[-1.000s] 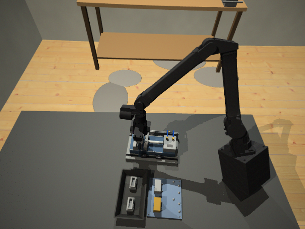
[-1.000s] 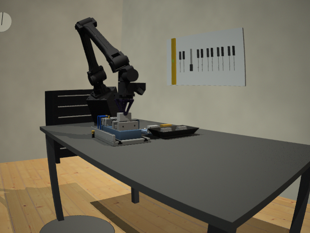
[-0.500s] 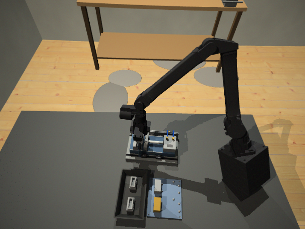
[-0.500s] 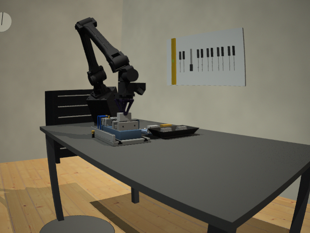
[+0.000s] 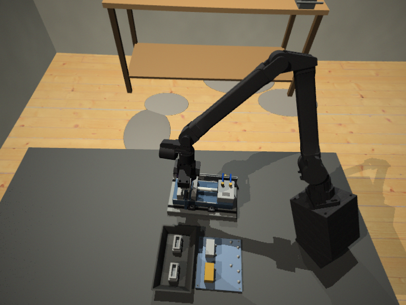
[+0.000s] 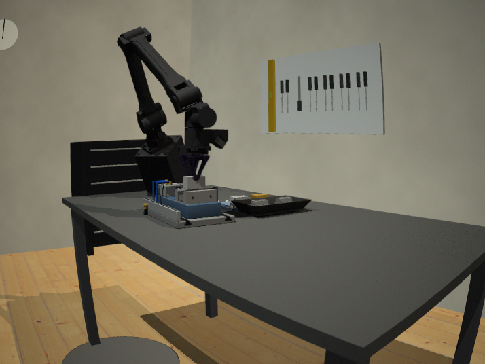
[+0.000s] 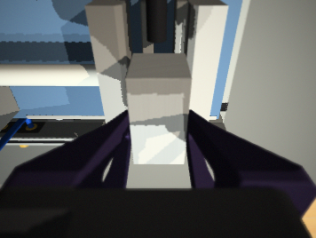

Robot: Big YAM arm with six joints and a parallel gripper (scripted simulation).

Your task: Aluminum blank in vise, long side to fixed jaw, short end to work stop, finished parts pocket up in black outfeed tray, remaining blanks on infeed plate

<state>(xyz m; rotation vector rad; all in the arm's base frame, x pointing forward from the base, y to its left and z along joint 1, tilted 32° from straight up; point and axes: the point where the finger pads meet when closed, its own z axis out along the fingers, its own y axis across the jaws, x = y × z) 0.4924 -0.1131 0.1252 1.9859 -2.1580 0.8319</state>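
My hand is 2 cm above the gray aluminum blank. The rest, counted from my hand: moving jaw 3 cm behind, 1 cm to the left, 6 cm below; then fixed jaw 3 cm ahead, 6 cm below; then work stop rod 1 cm ahead, 5 cm to the left, 4 cm below.
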